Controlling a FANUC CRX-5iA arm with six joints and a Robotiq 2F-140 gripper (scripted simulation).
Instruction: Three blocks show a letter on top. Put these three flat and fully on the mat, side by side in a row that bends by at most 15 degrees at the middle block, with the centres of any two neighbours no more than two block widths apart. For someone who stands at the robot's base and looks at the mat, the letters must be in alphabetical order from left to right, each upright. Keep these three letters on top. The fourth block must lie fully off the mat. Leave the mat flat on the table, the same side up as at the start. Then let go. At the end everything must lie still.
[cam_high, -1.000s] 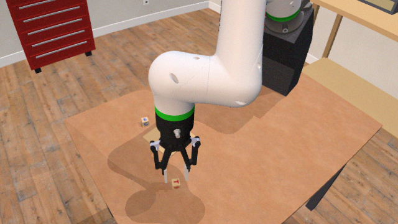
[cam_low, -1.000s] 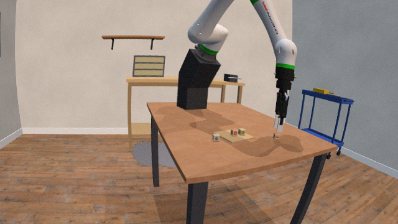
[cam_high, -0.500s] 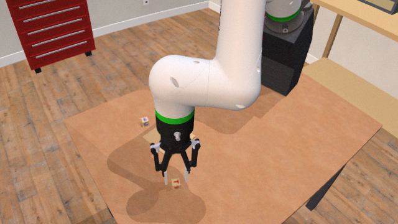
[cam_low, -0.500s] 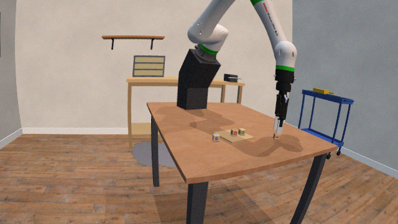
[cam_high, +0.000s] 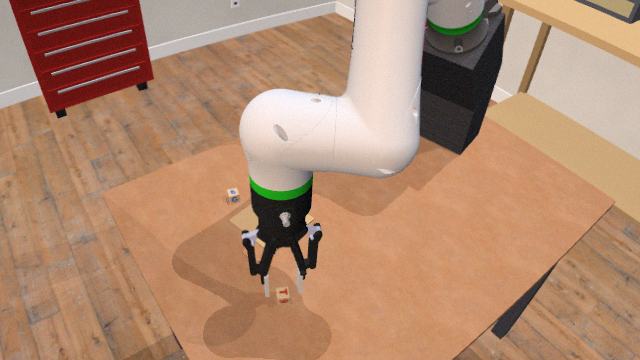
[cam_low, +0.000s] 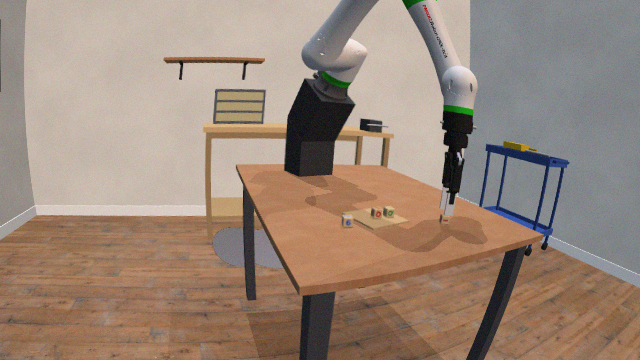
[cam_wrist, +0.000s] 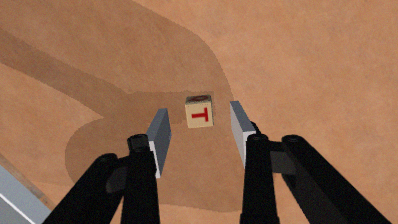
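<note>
My gripper is now 90 mm past the tan mat, 190 mm to the left of it and 60 mm above it.
</note>
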